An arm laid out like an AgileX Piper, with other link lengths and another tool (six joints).
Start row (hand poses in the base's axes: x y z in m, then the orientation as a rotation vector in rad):
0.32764, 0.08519, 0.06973, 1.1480, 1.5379, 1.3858
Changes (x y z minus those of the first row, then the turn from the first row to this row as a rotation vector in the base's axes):
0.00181, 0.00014, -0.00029, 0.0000, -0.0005, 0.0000
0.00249, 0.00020, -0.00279, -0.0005, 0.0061, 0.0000
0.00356, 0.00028, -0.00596, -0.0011, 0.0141, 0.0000
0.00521, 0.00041, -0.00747, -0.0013, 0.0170, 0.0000
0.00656, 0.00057, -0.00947, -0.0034, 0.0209, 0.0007
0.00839, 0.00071, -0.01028, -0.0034, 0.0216, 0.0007
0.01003, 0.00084, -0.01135, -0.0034, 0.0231, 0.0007
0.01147, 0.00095, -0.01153, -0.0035, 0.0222, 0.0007
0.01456, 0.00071, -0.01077, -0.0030, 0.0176, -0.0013
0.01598, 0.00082, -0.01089, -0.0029, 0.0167, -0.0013
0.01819, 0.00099, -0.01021, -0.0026, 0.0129, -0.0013
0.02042, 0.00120, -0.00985, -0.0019, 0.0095, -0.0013
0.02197, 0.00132, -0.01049, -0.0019, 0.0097, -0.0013
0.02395, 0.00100, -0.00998, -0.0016, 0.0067, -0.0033
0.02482, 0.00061, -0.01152, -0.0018, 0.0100, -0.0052
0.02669, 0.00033, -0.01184, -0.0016, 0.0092, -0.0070
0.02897, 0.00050, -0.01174, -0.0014, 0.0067, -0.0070
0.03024, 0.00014, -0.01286, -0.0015, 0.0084, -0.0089
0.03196, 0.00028, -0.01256, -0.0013, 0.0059, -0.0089
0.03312, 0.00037, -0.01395, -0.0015, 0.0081, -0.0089
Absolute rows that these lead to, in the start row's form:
0.32945, 0.08533, 0.06944, 1.1476, 1.5375, 1.3860
0.33013, 0.08539, 0.06694, 1.1529, 1.5424, 1.3830
0.33120, 0.08547, 0.06377, 1.1594, 1.5484, 1.3794
0.33285, 0.08560, 0.06226, 1.1618, 1.5505, 1.3781
0.33420, 0.08576, 0.06026, 1.1634, 1.5549, 1.3752
0.33603, 0.08590, 0.05945, 1.1640, 1.5554, 1.3749
0.33767, 0.08603, 0.05838, 1.1653, 1.5564, 1.3743
0.33911, 0.08614, 0.05820, 1.1644, 1.5558, 1.3746
0.34220, 0.08590, 0.05896, 1.1621, 1.5508, 1.3755
0.34362, 0.08601, 0.05884, 1.1613, 1.5501, 1.3759
0.34583, 0.08618, 0.05952, 1.1583, 1.5473, 1.3777
0.34806, 0.08639, 0.05988, 1.1558, 1.5446, 1.3796
0.34961, 0.08651, 0.05924, 1.1560, 1.5447, 1.3795
0.35159, 0.08619, 0.05975, 1.1548, 1.5409, 1.3796
0.35246, 0.08580, 0.05821, 1.1587, 1.5418, 1.3769
0.35433, 0.08552, 0.05789, 1.1592, 1.5398, 1.3762
0.35661, 0.08569, 0.05799, 1.1572, 1.5379, 1.3774
0.35788, 0.08533, 0.05687, 1.1598, 1.5377, 1.3754
0.35960, 0.08547, 0.05717, 1.1578, 1.5358, 1.3765
0.36076, 0.08556, 0.05578, 1.1595, 1.5375, 1.3755

